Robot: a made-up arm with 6 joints.
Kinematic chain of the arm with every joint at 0, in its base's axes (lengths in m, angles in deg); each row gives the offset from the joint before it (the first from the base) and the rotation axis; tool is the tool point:
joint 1: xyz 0 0 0.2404 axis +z
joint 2: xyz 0 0.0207 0 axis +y
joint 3: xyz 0 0 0.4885 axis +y
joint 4: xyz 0 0 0.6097 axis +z
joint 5: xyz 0 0 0 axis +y
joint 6: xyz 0 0 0.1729 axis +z
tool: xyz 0 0 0
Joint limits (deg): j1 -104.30..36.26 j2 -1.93..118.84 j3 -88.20..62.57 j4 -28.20..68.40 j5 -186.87..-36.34 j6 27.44..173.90
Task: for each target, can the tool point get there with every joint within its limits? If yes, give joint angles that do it. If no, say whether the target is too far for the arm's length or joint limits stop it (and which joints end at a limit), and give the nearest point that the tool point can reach.
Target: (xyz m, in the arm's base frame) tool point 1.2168 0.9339 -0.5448
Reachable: no: too far | nearest point 0.8791 0.6747 -0.3269 | short by 0.478 m
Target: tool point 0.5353 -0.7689 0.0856
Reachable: yes | joints -51.70 106.06 -7.43 56.81 -147.78 151.93
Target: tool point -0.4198 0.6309 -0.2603
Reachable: no: joint limits stop it (at a limit: joint 2, joint 3) | nearest point -0.3597 0.5406 0.5558 | short by 0.823 m
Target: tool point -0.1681 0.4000 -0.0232
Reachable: no: joint limits stop it (at a limit: joint 2, joint 3) | nearest point -0.2261 0.5379 0.5598 | short by 0.602 m
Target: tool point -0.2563 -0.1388 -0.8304
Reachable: no: joint limits stop it (at a limit: joint 1, joint 2, joint 3, joint 4, joint 5) | nearest point -0.1827 -0.4149 -0.7449 | short by 0.298 m
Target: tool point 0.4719 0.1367 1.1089
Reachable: yes | joints 16.71 58.72 -35.90 8.50 -94.76 132.63
